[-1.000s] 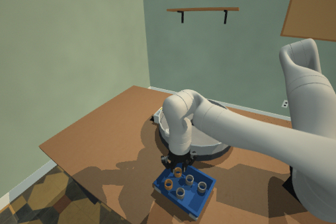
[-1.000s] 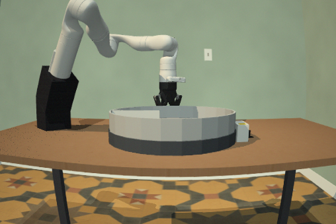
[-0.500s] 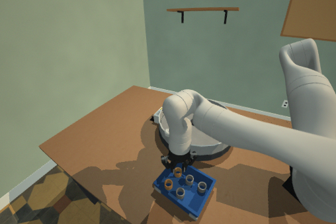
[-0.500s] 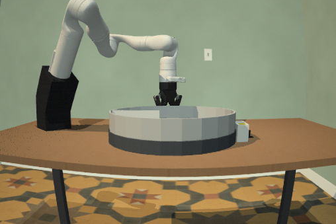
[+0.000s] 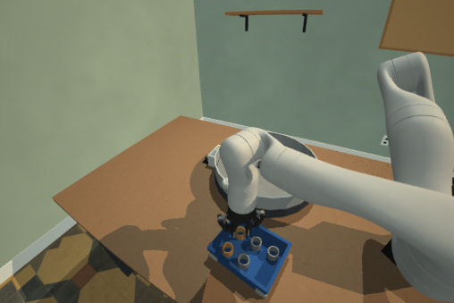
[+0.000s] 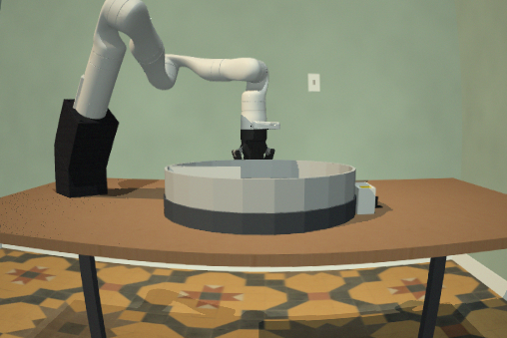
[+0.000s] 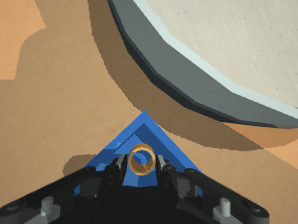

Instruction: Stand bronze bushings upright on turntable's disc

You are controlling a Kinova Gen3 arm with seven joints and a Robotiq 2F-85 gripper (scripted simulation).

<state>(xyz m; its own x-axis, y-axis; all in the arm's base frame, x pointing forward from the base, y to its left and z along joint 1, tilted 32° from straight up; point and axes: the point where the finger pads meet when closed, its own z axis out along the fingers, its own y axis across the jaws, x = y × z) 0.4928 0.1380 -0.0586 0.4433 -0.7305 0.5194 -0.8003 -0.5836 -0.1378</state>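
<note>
Right now the blue crate is 4 cm behind my hand, 4 cm to the left of it and 1 cm below it. From my hand the other things lie so: turntable disc 1 cm behind, 31 cm to the right, 1 cm above.
</note>
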